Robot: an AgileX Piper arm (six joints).
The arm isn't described. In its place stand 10 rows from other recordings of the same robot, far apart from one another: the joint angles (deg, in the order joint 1, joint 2, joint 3, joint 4, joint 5, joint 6), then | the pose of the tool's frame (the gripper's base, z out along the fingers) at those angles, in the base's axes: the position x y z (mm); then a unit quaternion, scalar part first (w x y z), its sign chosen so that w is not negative.
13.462, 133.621, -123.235, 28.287, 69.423, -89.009 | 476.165, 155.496, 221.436, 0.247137, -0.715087, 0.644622, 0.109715
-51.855, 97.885, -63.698, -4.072, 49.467, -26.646 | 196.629, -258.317, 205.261, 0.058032, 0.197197, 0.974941, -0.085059
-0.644, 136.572, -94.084, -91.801, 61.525, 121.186 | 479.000, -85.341, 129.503, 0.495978, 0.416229, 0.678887, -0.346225
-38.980, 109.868, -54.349, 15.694, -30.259, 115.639 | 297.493, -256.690, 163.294, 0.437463, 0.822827, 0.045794, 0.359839
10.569, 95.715, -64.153, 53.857, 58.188, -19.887 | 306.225, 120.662, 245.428, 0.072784, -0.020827, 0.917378, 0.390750
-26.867, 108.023, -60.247, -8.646, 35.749, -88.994 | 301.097, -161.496, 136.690, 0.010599, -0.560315, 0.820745, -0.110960
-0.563, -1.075, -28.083, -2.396, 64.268, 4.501 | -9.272, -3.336, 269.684, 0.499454, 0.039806, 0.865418, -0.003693
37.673, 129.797, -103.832, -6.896, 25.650, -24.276 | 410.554, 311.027, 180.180, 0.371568, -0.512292, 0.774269, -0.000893
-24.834, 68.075, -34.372, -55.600, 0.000, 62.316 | 218.426, -101.084, 254.527, 0.503385, 0.233889, 0.827924, -0.080260
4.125, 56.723, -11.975, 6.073, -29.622, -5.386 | 173.487, 7.741, 220.643, 0.641085, -0.011542, 0.767379, 0.002429
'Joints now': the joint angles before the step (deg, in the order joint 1, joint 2, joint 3, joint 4, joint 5, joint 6). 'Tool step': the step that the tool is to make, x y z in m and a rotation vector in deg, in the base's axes. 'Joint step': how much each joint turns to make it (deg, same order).
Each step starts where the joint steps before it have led.
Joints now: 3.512 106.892 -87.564 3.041 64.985 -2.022
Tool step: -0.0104 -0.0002 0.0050 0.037 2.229 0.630
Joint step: 0.000 -1.592 1.047 0.234 2.800 -0.545
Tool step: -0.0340 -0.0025 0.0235 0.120 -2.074 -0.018
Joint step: -0.070 -8.221 6.000 0.000 0.146 -0.045
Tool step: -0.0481 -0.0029 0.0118 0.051 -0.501 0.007
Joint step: -0.009 -10.072 9.361 0.020 0.209 -0.008
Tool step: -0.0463 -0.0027 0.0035 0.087 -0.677 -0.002
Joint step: 0.002 -9.610 8.857 0.046 0.072 -0.001
